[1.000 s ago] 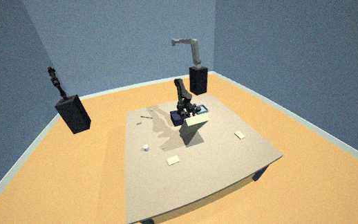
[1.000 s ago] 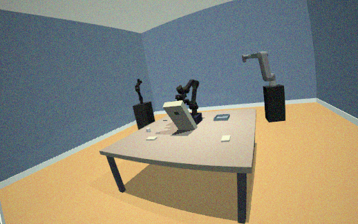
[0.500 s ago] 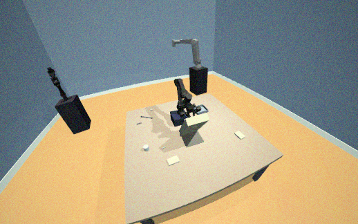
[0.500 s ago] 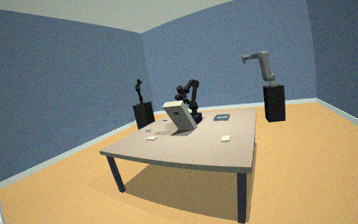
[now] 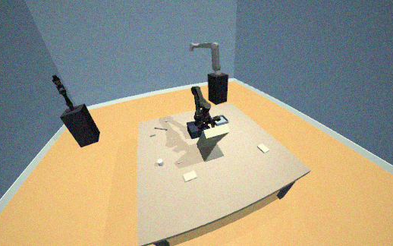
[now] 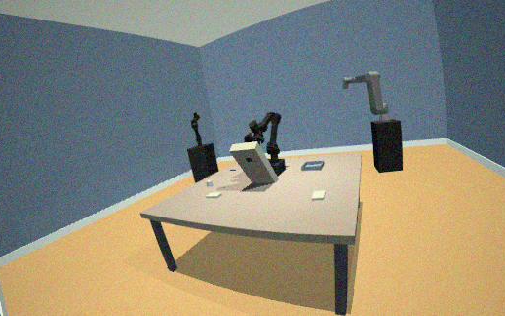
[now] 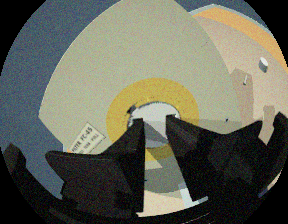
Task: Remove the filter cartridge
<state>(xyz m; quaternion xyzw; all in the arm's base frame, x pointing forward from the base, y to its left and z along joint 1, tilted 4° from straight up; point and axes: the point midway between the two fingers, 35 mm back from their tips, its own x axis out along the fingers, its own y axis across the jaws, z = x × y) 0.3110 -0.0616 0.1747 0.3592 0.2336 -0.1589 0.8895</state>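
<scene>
Right now my gripper tip is 1 cm short of the round filter cartridge and 1 cm above it. Also, from my gripper tip: grey-blue tray: 37 cm behind, 35 cm to the left, 22 cm below; service panel: 8 cm below, 4 cm behind, 1 cm to the left.
</scene>
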